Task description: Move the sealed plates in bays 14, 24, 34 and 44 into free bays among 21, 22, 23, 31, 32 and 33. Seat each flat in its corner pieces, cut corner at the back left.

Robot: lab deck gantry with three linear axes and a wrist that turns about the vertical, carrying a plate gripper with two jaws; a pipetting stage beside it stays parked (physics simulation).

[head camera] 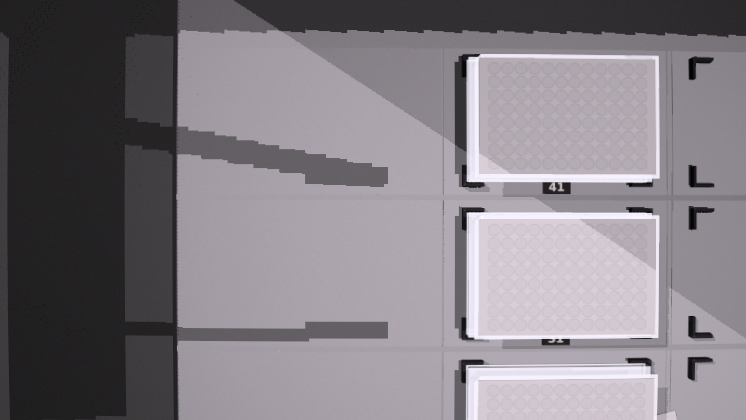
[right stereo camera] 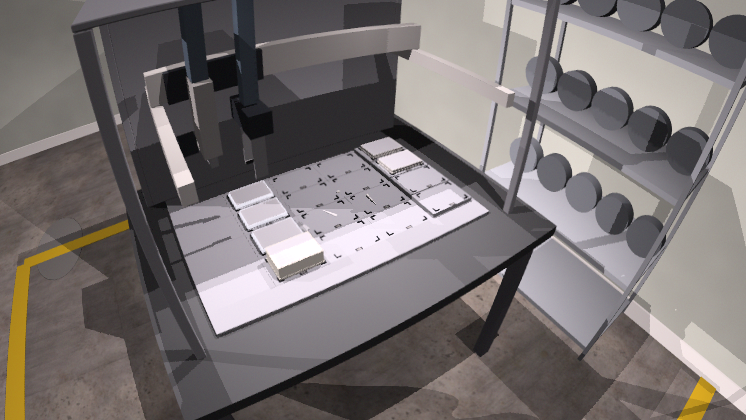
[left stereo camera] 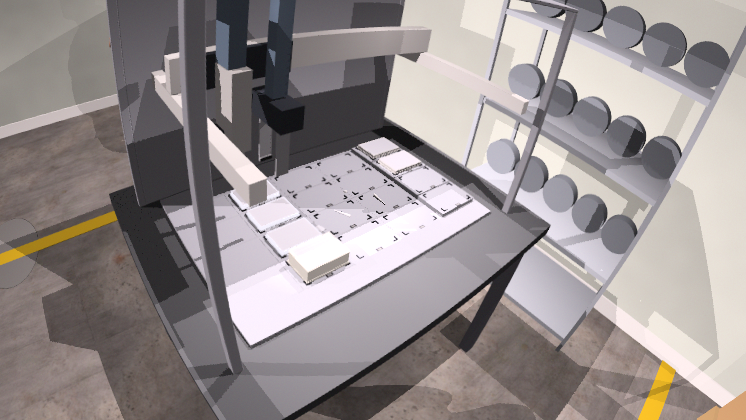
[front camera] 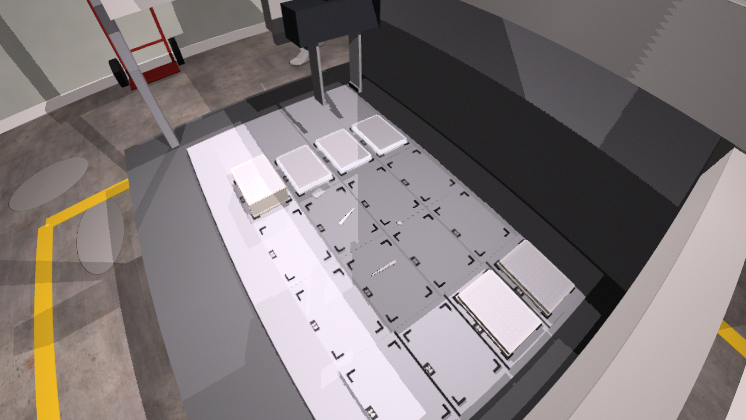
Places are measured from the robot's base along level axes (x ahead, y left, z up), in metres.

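Where they show: gripper, fingertip midpoint: (right stereo camera: 256,168) (left stereo camera: 273,166) (front camera: 338,94); robot's base, origin of the base link: (right stereo camera: 280,281) (left stereo camera: 307,284) (front camera: 235,181).
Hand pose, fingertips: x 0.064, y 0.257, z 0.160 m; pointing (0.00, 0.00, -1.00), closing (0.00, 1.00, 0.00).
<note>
Things, the pixels of their top centre, and the offset from my fingertips. "spot": a spot on its surface instead.
- bay 34, surface spot: (front camera: 499,312) (right stereo camera: 402,160) (left stereo camera: 402,160) spot: dz -0.131, dx +0.495, dy -0.006 m
- bay 44, surface spot: (front camera: 537,276) (right stereo camera: 383,146) (left stereo camera: 380,146) spot: dz -0.131, dx +0.495, dy +0.102 m
- bay 31, surface spot: (head camera: 563,276) (front camera: 342,146) (left stereo camera: 271,211) (right stereo camera: 261,211) spot: dz -0.146, dx -0.003, dy +0.001 m
- bay 21, surface spot: (head camera: 563,401) (front camera: 311,160) spot: dz -0.146, dx -0.002, dy -0.083 m
- bay 41, surface spot: (head camera: 563,114) (front camera: 378,130) (right stereo camera: 249,192) spot: dz -0.146, dx -0.003, dy +0.108 m
- tall cream block, middle of its top: (front camera: 256,177) (left stereo camera: 318,250) (right stereo camera: 293,249) dz -0.118, dx +0.000, dy -0.214 m
- bay 22, surface spot: (front camera: 346,216) spot: dz -0.155, dx +0.172, dy -0.097 m
- bay 23, surface spot: (front camera: 383,268) spot: dz -0.156, dx +0.308, dy -0.105 m
Sealed plates stand in bay 34 (front camera: 499,312) (left stereo camera: 400,161) (right stereo camera: 400,160) and bay 44 (front camera: 537,276) (left stereo camera: 379,147) (right stereo camera: 382,147). Bays 14 and 24 hold no plate. A plate in bay 31 (front camera: 344,150) (head camera: 563,276) (left stereo camera: 273,212) (right stereo camera: 263,212) looks flat in its corner pieces; its cut corner appears to be at the back left. Another plate stands in bay 21 (front camera: 304,168) (head camera: 563,401) (left stereo camera: 293,237), partly cut off in the head view. Bays 22, 23, 32 and 33 hold no plates. My gripper (front camera: 339,96) (left stereo camera: 273,166) (right stereo camera: 255,169) is open and empty, at the left back beyond the plates.
A plate sits in bay 41 (front camera: 379,134) (head camera: 563,114) (right stereo camera: 250,195). A tall cream block (front camera: 259,185) (left stereo camera: 318,255) (right stereo camera: 294,253) stands in bay 11. Thin sticks lie in bay 22 (front camera: 346,216) and bay 23 (front camera: 383,268). The parked pipetting stage (left stereo camera: 237,104) (right stereo camera: 202,114) hangs left of my gripper.
</note>
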